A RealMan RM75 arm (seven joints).
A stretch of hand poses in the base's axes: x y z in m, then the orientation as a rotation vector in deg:
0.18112, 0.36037, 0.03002, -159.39, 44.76, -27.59
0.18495, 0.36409, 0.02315, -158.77, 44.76, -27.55
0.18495, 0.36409, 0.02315, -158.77, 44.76, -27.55
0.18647, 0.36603, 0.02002, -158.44, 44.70, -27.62
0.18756, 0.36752, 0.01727, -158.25, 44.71, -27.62
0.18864, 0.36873, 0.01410, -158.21, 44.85, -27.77
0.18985, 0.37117, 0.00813, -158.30, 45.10, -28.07
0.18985, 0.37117, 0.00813, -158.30, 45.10, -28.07
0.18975, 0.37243, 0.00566, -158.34, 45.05, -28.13
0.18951, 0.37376, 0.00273, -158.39, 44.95, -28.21
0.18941, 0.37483, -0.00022, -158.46, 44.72, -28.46
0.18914, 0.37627, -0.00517, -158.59, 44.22, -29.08
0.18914, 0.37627, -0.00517, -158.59, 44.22, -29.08
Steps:
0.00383, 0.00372, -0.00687, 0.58, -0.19, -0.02
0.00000, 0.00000, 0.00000, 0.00, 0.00, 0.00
0.00152, 0.00194, -0.00313, 0.28, -0.17, 0.02
0.00109, 0.00149, -0.00275, 0.17, -0.06, -0.01
0.00108, 0.00121, -0.00317, -0.03, -0.08, -0.11
0.00121, 0.00244, -0.00597, -0.21, -0.11, -0.20
0.00000, 0.00000, 0.00000, 0.00, 0.00, 0.00
-0.00010, 0.00126, -0.00247, -0.05, -0.03, 0.03
-0.00024, 0.00133, -0.00293, -0.06, -0.04, 0.06
-0.00010, 0.00107, -0.00295, -0.12, -0.16, 0.13
-0.00027, 0.00144, -0.00495, -0.26, -0.40, 0.28
0.00000, 0.00000, 0.00000, 0.00, 0.00, 0.00

